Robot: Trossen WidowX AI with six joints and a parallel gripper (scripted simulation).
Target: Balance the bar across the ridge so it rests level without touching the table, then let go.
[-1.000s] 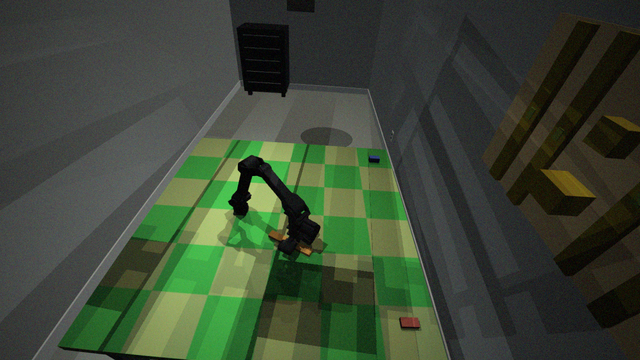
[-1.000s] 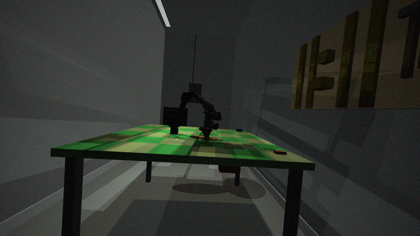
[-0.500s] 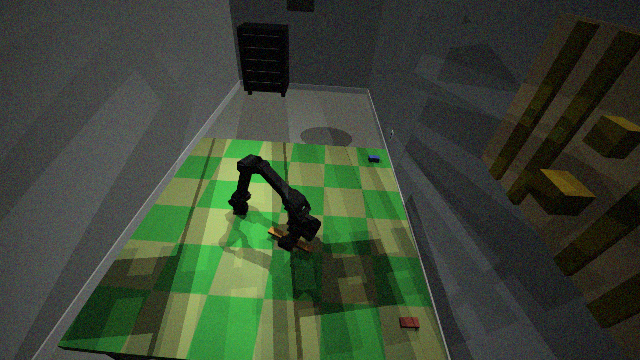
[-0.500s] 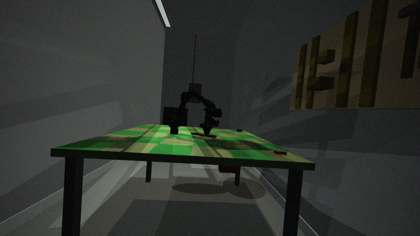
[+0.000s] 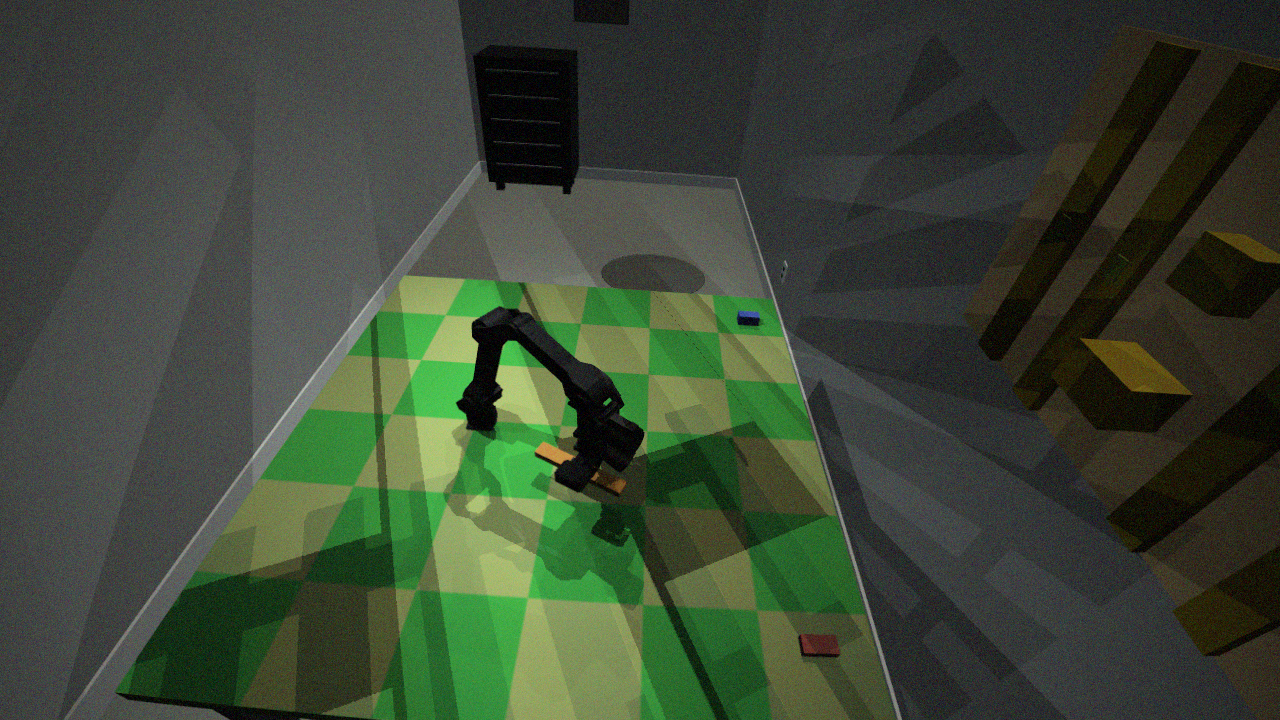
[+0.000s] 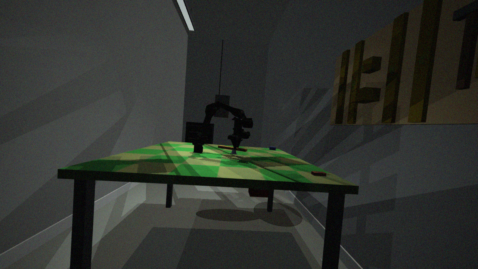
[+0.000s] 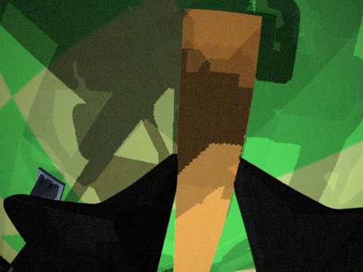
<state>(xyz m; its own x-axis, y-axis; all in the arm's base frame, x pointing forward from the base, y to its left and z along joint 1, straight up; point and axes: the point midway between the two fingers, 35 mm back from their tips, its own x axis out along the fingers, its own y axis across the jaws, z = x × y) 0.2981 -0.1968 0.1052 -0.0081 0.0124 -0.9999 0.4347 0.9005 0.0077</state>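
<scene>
Now: the orange bar 30 mm behind my gripper tip and 10 mm to the left of it. The rest, counted from my gripper tip: flat red block (440 mm ahead, 300 mm to the right, 60 mm below); then small blue block (440 mm ahead, 700 mm to the left, 50 mm below).
</scene>
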